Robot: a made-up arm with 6 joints. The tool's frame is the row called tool.
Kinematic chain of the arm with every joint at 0, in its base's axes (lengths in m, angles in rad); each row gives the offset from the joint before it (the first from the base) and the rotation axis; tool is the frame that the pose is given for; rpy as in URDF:
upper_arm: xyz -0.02 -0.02 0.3 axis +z
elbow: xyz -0.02 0 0.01 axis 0.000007 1 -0.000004
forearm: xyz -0.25 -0.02 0.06 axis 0.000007 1 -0.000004
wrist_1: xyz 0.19 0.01 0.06 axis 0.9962 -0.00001 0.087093
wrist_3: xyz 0 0.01 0 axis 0.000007 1 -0.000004
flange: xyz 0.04 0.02 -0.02 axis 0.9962 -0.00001 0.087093
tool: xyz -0.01 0.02 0 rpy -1.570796 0 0
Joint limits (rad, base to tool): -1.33..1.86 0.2..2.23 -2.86..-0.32 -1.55..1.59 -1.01..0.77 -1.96..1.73
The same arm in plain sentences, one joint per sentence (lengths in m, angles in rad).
The arm has six revolute joints in a row. What follows holds with every joint at zero, and every direction is one of the base frame's.
The first joint sits 0.02 m along -x and 0.02 m along -y and 0.3 m along +z from the base frame's origin and turns about +z, from -1.33 to 1.86 rad.
The second joint sits 0.02 m along -x and 0.01 m along +z from the first joint and turns about +y, from 0.2 to 2.23 rad.
The third joint sits 0.25 m along -x and 0.02 m along -y and 0.06 m along +z from the second joint and turns about +y, from -2.86 to -0.32 rad.
The fourth joint sits 0.19 m along +x and 0.01 m along +y and 0.06 m along +z from the third joint and turns about the direction (0.9962, 0, 0.0871), from -1.55 to 1.59 rad.
The fifth joint sits 0.01 m along +y from the fourth joint and turns about +y, from -1.01 to 0.77 rad.
The sixth joint sits 0.04 m along +x and 0.02 m along +y and 0.02 m along -z from the fifth joint and turns about the direction (0.9962, 0, 0.0871), from -1.96 to 1.73 rad.
The tool frame, which is the frame that the pose is given for, sits 0.01 m along -x and 0.02 m along +y from the sixth joint; its axes are the base frame's turned by roll -1.5708, pitch 0 and yaw 0 rad (as in URDF: about the fixed x, then y, then z).

